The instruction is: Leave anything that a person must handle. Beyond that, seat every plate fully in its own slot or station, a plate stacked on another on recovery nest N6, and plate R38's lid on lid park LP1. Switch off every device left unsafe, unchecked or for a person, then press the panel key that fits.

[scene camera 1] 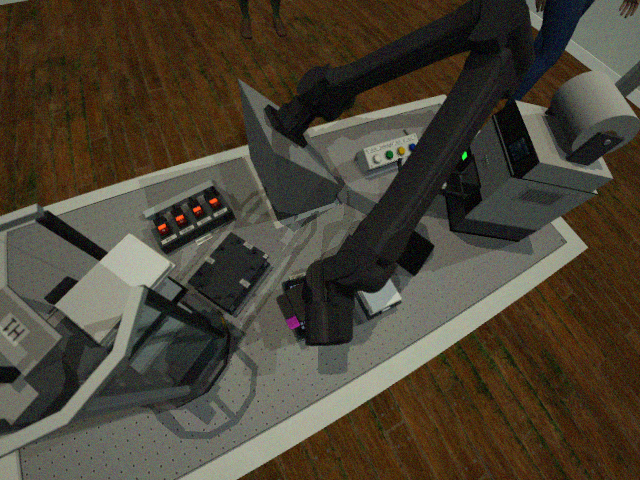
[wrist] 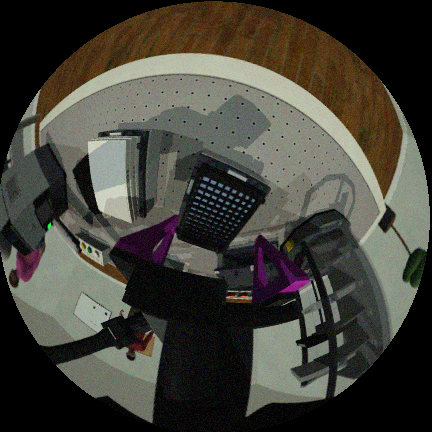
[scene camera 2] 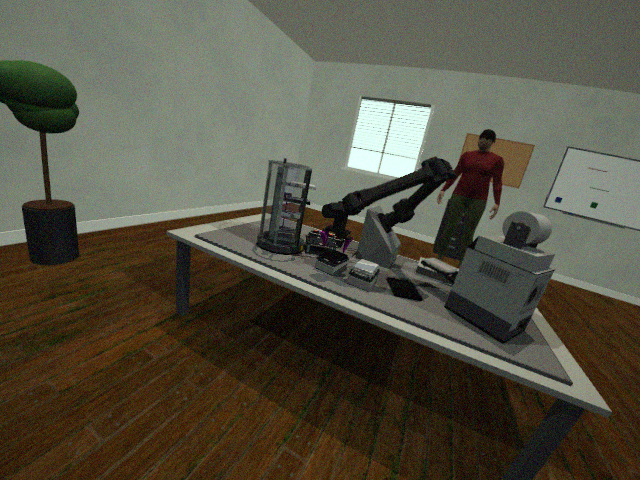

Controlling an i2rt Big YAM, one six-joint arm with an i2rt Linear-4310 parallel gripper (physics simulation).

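Places are measured from the arm's base along level axes (x right, y ahead, z up), in metres.
Pixels of known places: gripper, between the fingertips: [wrist: 218, 228] [scene camera 2: 333, 249]; arm's base, origin of its link: [scene camera 1: 284, 128] [wrist: 150, 317] [scene camera 2: 383, 223].
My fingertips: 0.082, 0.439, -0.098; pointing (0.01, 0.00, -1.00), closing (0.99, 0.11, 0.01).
Observation:
For each thing: its top centre in the pictures, then the offset to it from my fingertips, as dx, dy, dz. "pt": a spot on its surface instead.
- dark plate with pale blue wells, centre of its top: [wrist: 213, 220] [scene camera 1: 309, 302] [scene camera 2: 334, 254] -0.003, -0.014, -0.029
- stack with a white top, centre of its top: [wrist: 106, 183] [scene camera 1: 374, 282] [scene camera 2: 366, 265] -0.168, -0.002, -0.016
- black station, centre of its top: [scene camera 1: 227, 266] [wrist: 250, 282] [scene camera 2: 321, 238] +0.153, -0.162, -0.022
- key panel, centre of its top: [scene camera 1: 393, 143] [wrist: 85, 253] [scene camera 2: 441, 264] -0.448, -0.405, -0.014
- clear-walled carousel tower, centre of its top: [scene camera 2: 294, 160] +0.325, -0.035, +0.350
- grey machine with a roll, centre of its top: [scene camera 1: 611, 91] [scene camera 2: 529, 212] -0.677, -0.121, +0.358
- flat black pad, a spot on its surface: [scene camera 1: 416, 252] pt -0.359, -0.052, -0.084
A dark plate with pale blue wells [wrist: 220, 205] [scene camera 2: 332, 256] sits on a low station. My gripper [wrist: 218, 228] [scene camera 2: 336, 241] is open, its purple fingers above and toward one end of this plate, with nothing between them. In scene camera 1 the arm hides most of it. A stack with a white top [scene camera 1: 379, 298] [scene camera 2: 366, 267] [wrist: 107, 170] sits on the neighbouring station. A black station [scene camera 1: 230, 272] shows no plate on it. A row of orange-lit switches [scene camera 1: 193, 214] stands behind it. The key panel [scene camera 1: 390, 155] has white, green, yellow and blue keys. Labels are too small to read.
A clear-walled carousel tower [scene camera 2: 284, 206] with shelves stands beside the black station. A grey machine with a roll [scene camera 1: 522, 191] [scene camera 2: 501, 284] shows a green light. A flat black pad [scene camera 1: 416, 252] [scene camera 2: 404, 288] lies between it and the white-topped stack. A grey wedge [scene camera 1: 289, 175] stands behind.

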